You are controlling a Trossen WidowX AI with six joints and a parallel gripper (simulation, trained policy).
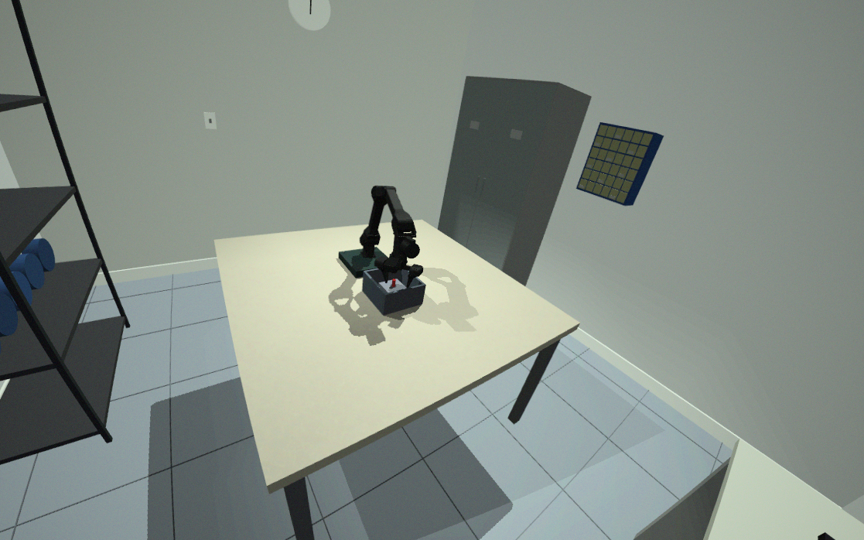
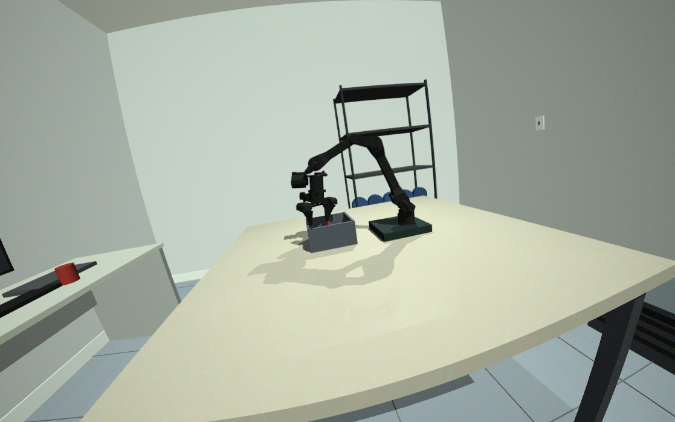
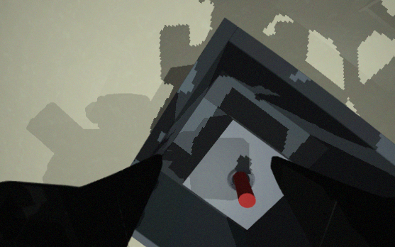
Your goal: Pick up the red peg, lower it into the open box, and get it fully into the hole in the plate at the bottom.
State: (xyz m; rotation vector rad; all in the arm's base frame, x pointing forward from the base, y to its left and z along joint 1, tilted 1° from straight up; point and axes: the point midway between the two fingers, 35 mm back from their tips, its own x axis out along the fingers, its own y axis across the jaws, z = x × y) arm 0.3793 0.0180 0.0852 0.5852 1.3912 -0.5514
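The red peg is 4 cm behind my gripper tip and 4 cm below it. From my gripper tip the other things lie so: grey plate 4 cm behind, 4 cm below; dark grey box 4 cm behind, 6 cm below.
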